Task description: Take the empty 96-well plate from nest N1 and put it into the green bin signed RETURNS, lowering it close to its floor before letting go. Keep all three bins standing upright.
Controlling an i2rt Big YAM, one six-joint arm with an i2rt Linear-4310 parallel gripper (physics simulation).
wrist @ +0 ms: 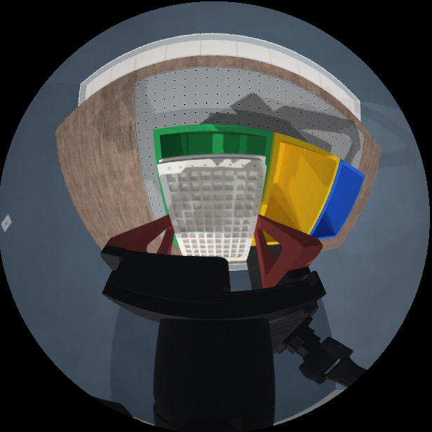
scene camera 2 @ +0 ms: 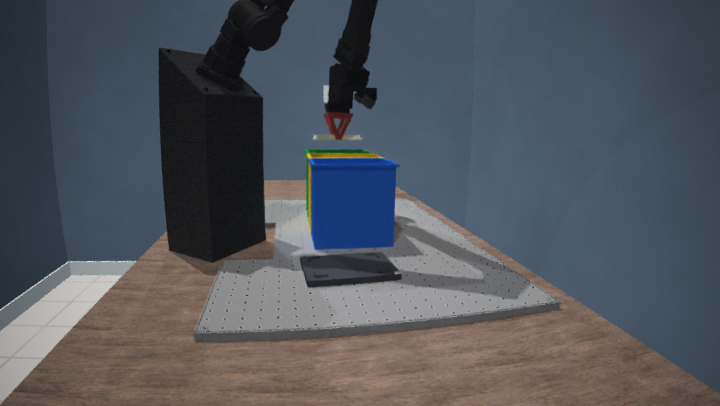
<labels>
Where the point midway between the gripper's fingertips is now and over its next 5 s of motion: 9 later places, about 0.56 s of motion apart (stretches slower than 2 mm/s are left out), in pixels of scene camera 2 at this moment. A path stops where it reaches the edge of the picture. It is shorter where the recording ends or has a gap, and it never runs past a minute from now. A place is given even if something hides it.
My gripper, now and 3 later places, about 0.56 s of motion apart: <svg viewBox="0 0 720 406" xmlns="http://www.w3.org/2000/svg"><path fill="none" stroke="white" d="M336 139L335 145L334 148L334 115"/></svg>
</labels>
